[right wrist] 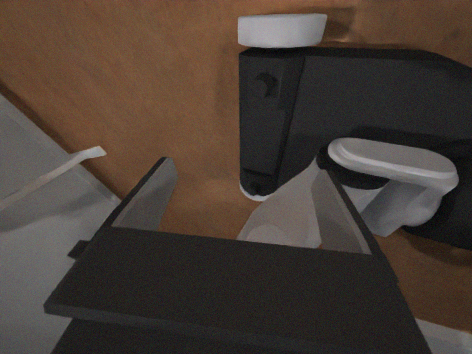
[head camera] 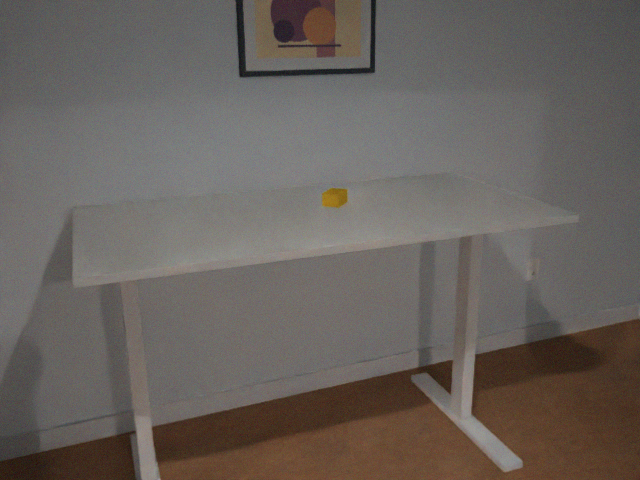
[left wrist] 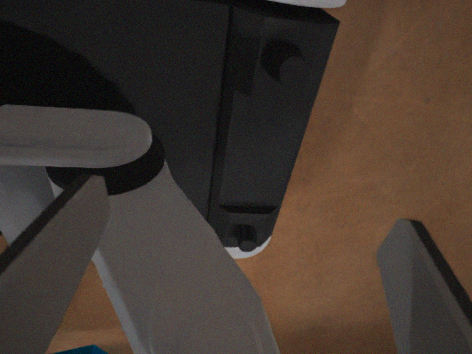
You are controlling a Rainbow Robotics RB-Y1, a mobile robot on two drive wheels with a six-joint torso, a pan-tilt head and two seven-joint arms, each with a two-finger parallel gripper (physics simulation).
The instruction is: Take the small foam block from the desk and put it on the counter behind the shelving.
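Frame: origin at the robot's base, x left, y ahead, z down, level; millimetres.
Seen in the pictures: left gripper, fingertip midpoint: [left wrist: 246,215]; right gripper, fingertip midpoint: [right wrist: 243,173].
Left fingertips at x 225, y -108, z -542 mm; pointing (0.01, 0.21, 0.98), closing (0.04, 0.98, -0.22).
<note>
A point is followed by its place in that frame.
The small yellow foam block [head camera: 334,197] {x -30, y 1960, z -985 mm} lies on the white desk [head camera: 206,232] {x 355, y 1669, z -951 mm}, a little right of its middle and toward the back edge, in the head view. My left gripper [left wrist: 246,215] {x 225, y -108, z -542 mm} is open, with robot base and floor showing between its fingers in the left wrist view. My right gripper [right wrist: 243,173] {x -215, y -73, z -548 mm} is open, with floor and part of the robot's own body showing between its fingers in the right wrist view. Neither gripper shows in the head view; both are away from the block. The counter and the shelving cannot be made out in the head view.
The desk stands along a grey wall [head camera: 258,134] {x 257, y 2301, z -1155 mm} on two white legs [head camera: 467,320] {x -540, y 2098, z -462 mm} [head camera: 136,351] {x 599, y 1658, z -566 mm} with long feet. A framed picture [head camera: 307,72] {x 66, y 2356, z -1380 mm} hangs above it. A blue edge [left wrist: 82,350] {x -1230, y -554, z -17 mm} shows at the bottom of the left wrist view. A pale wall [right wrist: 40,270] {x 1385, y 1828, z -900 mm} is at the left of the right wrist view.
</note>
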